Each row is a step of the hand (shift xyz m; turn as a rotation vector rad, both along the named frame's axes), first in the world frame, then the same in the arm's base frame.
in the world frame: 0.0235 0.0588 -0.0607 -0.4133 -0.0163 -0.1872
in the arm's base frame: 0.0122 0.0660 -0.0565 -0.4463 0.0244 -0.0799
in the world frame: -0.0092 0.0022 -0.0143 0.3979 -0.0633 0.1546
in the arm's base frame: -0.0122 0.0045 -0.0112 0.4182 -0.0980 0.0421
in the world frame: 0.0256 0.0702 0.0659 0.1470 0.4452 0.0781
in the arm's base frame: 0.0453 0.0592 0.0661 0.1911 0.4244 0.0963
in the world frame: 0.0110 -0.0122 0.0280 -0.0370 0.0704 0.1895
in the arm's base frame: 0.0165 -0.0164 0.0226 0.0143 0.0440 0.2002
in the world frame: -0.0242 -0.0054 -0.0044 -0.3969 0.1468 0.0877
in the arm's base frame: -0.0249 -0.0039 0.0010 -0.3535 0.1462 0.2011
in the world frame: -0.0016 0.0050 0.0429 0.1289 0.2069 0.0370
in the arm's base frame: 0.0091 -0.0011 0.0422 0.1477 0.1951 0.0305
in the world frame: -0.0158 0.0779 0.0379 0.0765 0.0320 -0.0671
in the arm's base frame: -0.0010 0.0722 0.0504 0.0602 0.0386 -0.0792
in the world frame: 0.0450 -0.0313 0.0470 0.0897 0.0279 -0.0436
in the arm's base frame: 0.0527 -0.0392 0.0300 0.0783 0.0308 -0.0604
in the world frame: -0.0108 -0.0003 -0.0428 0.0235 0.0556 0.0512
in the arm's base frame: -0.0207 0.0061 -0.0385 0.0388 0.0469 0.0506
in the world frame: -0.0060 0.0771 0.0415 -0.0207 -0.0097 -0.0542
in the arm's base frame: 0.0093 0.0706 0.0513 -0.0337 -0.0012 -0.0482
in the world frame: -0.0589 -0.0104 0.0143 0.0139 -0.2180 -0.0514
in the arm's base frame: -0.0543 -0.0103 0.0269 -0.0136 -0.2088 -0.0810
